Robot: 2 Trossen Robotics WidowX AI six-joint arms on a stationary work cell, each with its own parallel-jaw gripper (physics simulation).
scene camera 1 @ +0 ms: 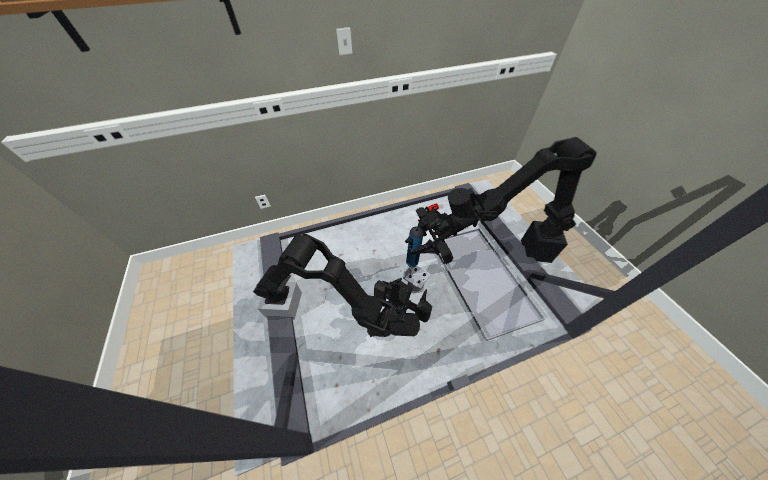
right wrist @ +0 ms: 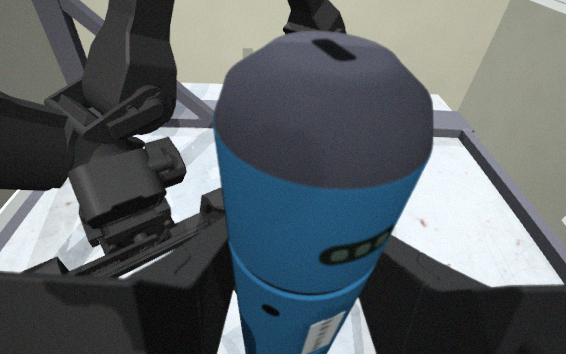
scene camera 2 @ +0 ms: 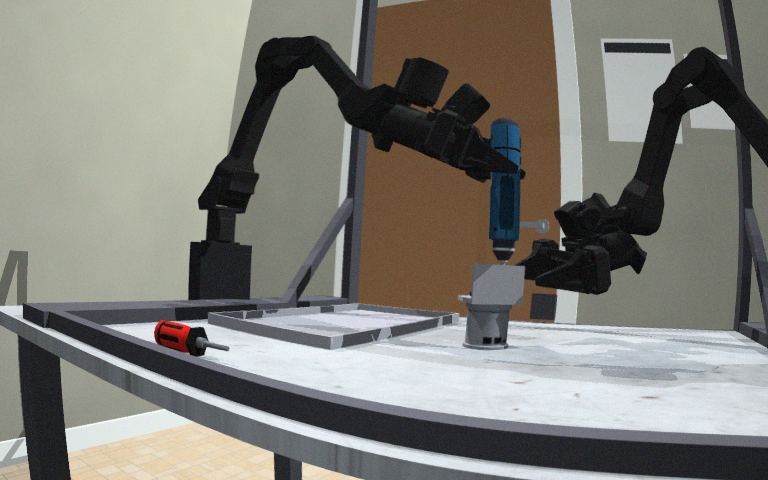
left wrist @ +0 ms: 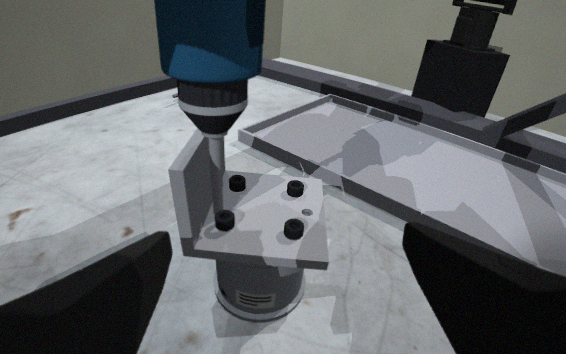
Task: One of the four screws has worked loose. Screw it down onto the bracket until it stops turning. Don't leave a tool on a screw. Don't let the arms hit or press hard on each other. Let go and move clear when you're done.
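Places are measured from the left arm's base along level axes (x ahead, y left, z up), in millimetres.
Pixels of known places: left gripper, fingertip midpoint: [scene camera 1: 413, 284] [scene camera 2: 520, 277] [left wrist: 288, 238]; right gripper, fingertip midpoint: [scene camera 1: 407, 247] [scene camera 2: 521, 172]; left arm's base at its link origin: [scene camera 1: 277, 294]; right arm's base at its link origin: [scene camera 1: 549, 232] [left wrist: 468, 46].
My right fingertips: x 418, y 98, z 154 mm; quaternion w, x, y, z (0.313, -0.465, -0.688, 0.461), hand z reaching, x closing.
Note:
Ahead of a thing's pixels: the offset from my right fingertips to its top centre.
A grey angle bracket [scene camera 1: 417, 276] [scene camera 2: 498, 284] [left wrist: 265, 207] sits on a round grey base @(dy +2, dx +43, dz -166 mm) [scene camera 2: 487, 325] [left wrist: 260, 280]. In the left wrist view it carries a front left screw @(dy -3, dx +18, dz -156 mm) [left wrist: 224, 220], front right screw @(dy -22, dx +48, dz -158 mm) [left wrist: 293, 229], back left screw @(dy +27, dx +38, dz -158 mm) [left wrist: 237, 183] and back right screw @(dy +7, dx +67, dz -158 mm) [left wrist: 295, 188]. My right gripper [scene camera 2: 514, 169] is shut on the blue power screwdriver @(dy +8, dx +19, dz +74 mm) [scene camera 1: 414, 254] [scene camera 2: 504, 209] [left wrist: 210, 40] [right wrist: 320, 225], upright, bit down. The bit's tip meets or passes behind the front left screw's head; whether it is seated is unclear. My left gripper [scene camera 2: 529, 272] [left wrist: 288, 238] is open and empty beside the bracket.
A red screwdriver @(dy +380, dx +107, dz -200 mm) [scene camera 1: 433, 207] [scene camera 2: 172, 335] lies on the table near its edge. A shallow tray @(dy +46, dx +290, dz -214 mm) [scene camera 1: 509, 283] [scene camera 2: 331, 341] [left wrist: 400, 145] lies beside the base. Dark frame rails edge the table. The left gripper is close to the blue tool's lower end.

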